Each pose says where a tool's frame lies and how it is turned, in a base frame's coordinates. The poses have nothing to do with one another.
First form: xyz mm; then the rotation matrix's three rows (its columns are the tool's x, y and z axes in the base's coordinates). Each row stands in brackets.
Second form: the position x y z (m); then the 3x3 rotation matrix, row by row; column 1 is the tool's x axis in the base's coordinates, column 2 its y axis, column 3 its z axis. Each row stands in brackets. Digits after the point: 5 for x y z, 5 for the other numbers.
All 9 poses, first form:
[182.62, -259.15, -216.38], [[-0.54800, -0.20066, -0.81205], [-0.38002, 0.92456, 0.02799], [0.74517, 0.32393, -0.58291]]
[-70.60, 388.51, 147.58], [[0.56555, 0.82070, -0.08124], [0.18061, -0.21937, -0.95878], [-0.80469, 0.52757, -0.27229]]
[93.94, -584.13, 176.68], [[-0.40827, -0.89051, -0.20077], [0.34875, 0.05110, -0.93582], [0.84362, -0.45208, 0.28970]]
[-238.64, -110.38, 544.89], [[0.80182, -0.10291, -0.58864], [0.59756, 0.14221, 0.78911], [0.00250, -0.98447, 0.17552]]
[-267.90, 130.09, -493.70], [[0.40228, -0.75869, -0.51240], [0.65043, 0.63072, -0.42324], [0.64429, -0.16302, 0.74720]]
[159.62, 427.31, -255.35], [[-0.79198, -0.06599, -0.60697], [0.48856, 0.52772, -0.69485], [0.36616, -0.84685, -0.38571]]
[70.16, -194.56, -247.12], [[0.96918, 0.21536, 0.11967], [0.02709, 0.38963, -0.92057], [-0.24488, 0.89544, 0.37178]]
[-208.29, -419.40, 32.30], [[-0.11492, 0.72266, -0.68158], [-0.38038, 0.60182, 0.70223], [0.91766, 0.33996, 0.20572]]
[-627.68, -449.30, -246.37], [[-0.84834, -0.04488, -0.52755], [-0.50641, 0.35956, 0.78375], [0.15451, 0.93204, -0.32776]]
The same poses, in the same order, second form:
[0.18262, -0.25915, -0.21638], [[-0.54800, -0.20066, -0.81205], [-0.38002, 0.92456, 0.02799], [0.74517, 0.32393, -0.58291]]
[-0.07060, 0.38851, 0.14758], [[0.56555, 0.82070, -0.08124], [0.18061, -0.21937, -0.95878], [-0.80469, 0.52757, -0.27229]]
[0.09394, -0.58413, 0.17668], [[-0.40827, -0.89051, -0.20077], [0.34875, 0.05110, -0.93582], [0.84362, -0.45208, 0.28970]]
[-0.23864, -0.11038, 0.54489], [[0.80182, -0.10291, -0.58864], [0.59756, 0.14221, 0.78911], [0.00250, -0.98447, 0.17552]]
[-0.26790, 0.13009, -0.49370], [[0.40228, -0.75869, -0.51240], [0.65043, 0.63072, -0.42324], [0.64429, -0.16302, 0.74720]]
[0.15962, 0.42731, -0.25535], [[-0.79198, -0.06599, -0.60697], [0.48856, 0.52772, -0.69485], [0.36616, -0.84685, -0.38571]]
[0.07016, -0.19456, -0.24712], [[0.96918, 0.21536, 0.11967], [0.02709, 0.38963, -0.92057], [-0.24488, 0.89544, 0.37178]]
[-0.20829, -0.41940, 0.03230], [[-0.11492, 0.72266, -0.68158], [-0.38038, 0.60182, 0.70223], [0.91766, 0.33996, 0.20572]]
[-0.62768, -0.44930, -0.24637], [[-0.84834, -0.04488, -0.52755], [-0.50641, 0.35956, 0.78375], [0.15451, 0.93204, -0.32776]]

